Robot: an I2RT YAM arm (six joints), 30 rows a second.
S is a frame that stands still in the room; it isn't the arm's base.
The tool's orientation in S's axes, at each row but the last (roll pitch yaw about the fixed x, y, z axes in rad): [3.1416 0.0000 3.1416]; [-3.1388 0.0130 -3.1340]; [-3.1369 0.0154 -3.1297]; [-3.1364 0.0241 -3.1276]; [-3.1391 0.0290 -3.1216]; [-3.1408 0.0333 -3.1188]
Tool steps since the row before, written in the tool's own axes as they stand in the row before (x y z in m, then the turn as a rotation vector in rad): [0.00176 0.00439 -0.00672 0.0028 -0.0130 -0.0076]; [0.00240 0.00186 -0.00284 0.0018 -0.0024 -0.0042]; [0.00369 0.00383 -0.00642 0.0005 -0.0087 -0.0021]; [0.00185 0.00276 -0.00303 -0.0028 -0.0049 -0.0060]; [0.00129 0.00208 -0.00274 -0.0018 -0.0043 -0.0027]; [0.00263 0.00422 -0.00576 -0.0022 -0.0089 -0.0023]
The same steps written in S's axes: [-0.00176 0.00439 0.00672 -0.0028 -0.0130 0.0076]; [-0.00245 0.00185 0.00280 -0.0018 -0.0024 0.0042]; [-0.00383 0.00381 0.00634 -0.0004 -0.0087 0.0021]; [-0.00196 0.00275 0.00297 0.0027 -0.0048 0.0061]; [-0.00141 0.00206 0.00270 0.0018 -0.0043 0.0028]; [-0.00292 0.00416 0.00567 0.0023 -0.0088 0.0024]
